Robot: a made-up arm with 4 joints.
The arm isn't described. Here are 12 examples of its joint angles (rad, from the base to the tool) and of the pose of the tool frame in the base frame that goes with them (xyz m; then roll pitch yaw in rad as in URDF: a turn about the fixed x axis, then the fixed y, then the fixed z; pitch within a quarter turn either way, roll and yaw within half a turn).
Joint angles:
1: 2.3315 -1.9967 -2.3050 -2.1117
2: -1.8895 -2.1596 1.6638 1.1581
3: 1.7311 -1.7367 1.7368 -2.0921
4: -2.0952 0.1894 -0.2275 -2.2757
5: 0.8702 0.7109 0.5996 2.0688
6: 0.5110 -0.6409 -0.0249 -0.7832
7: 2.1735 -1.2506 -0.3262 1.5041
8: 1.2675 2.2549 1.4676 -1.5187
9: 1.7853 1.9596 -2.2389 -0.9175
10: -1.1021 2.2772 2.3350 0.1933
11: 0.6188 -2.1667 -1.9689 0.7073
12: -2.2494 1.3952 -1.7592 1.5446
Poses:
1: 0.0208 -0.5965 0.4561 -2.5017 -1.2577 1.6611
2: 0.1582 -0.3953 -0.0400 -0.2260 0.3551 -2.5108
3: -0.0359 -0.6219 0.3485 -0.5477 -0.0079 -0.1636
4: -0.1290 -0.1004 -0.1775 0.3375 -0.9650 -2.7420
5: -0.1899 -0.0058 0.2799 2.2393 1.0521 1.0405
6: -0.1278 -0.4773 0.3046 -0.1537 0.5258 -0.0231
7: 0.1178 -0.3479 0.2763 -0.2934 0.6535 -3.0142
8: -0.4173 0.0054 0.1404 0.2533 0.3348 -2.4133
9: -0.2465 0.0193 0.5353 -2.3978 -0.4675 0.3399
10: 0.2402 -0.1946 -0.1732 -2.0026 1.0460 -1.2089
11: -0.3280 -0.3885 0.1965 -1.3848 0.4078 2.5429
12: 0.2083 -0.0797 0.0205 -3.0004 0.8525 -2.8778
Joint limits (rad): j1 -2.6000..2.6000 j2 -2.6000..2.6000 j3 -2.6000..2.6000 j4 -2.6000..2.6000
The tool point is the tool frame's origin. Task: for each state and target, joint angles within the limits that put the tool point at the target. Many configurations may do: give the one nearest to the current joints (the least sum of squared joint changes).
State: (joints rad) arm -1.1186 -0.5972 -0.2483 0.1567
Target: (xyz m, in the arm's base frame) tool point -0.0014 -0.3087 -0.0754
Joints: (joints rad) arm -1.7390 -0.3805 0.0113 0.6578
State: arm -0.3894 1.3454 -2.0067 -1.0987
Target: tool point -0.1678 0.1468 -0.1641
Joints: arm -0.6963 1.3910 -2.1669 -1.5003
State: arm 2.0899 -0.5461 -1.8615 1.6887
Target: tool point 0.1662 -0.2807 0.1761
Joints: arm 2.3028 -0.4608 -1.4649 2.0938
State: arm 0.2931 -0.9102 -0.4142 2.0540
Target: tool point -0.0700 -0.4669 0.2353
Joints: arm 0.9026 -1.4760 -0.9597 2.6000
